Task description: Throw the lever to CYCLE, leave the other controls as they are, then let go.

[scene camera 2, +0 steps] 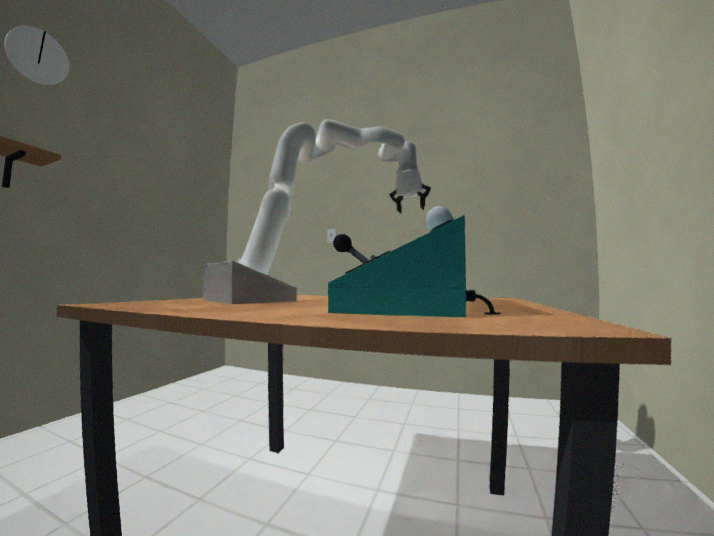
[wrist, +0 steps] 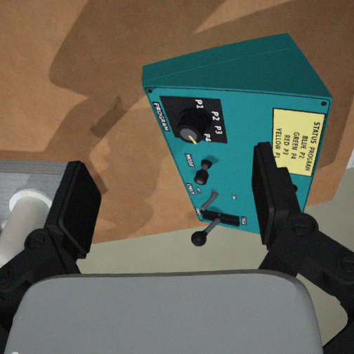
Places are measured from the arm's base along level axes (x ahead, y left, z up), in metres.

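Pixels of known places: gripper, between the fingertips: (scene camera 2: 410, 210); arm's base, origin of its link: (scene camera 2: 251, 276).
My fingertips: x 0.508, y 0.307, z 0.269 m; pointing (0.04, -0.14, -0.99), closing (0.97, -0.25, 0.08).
Note:
Ahead of a thing's pixels: the offset from my fingertips to its middle. "*": to the spot under its first point.
The lever, a grey rod with a black ball knob @[* 0.203 m down, 0.150 m back, 0.573 m right] (scene camera 2: 342, 242) (wrist: 199, 238), rises from a black slot at the low edge of the teal control box @[0.262 m down, 0.001 m back, 0.396 m right] (scene camera 2: 403, 288) (wrist: 225, 75). In the scene view it leans toward the arm's base. The small labels at the slot's ends are too small to read. My gripper (scene camera 2: 411, 208) (wrist: 169, 170) is open and empty, high above the box's sloped face, touching no control. The lever stands lower and nearer the base. In the wrist view the right finger hides part of the panel.
A rotary PROGRAM knob (wrist: 190, 134) has its yellow mark toward P4. A black MODE toggle (wrist: 202, 176) sits between knob and lever. A yellow status card (wrist: 295, 137) is on the panel. A pale dome @[* 0.165 m down, 0.045 m ahead, 0.621 m right] (scene camera 2: 439, 217) tops the box. A black cable @[* 0.323 m down, 0.138 m ahead, 0.589 m right] (scene camera 2: 487, 301) leaves its back onto the wooden table (scene camera 2: 173, 317).

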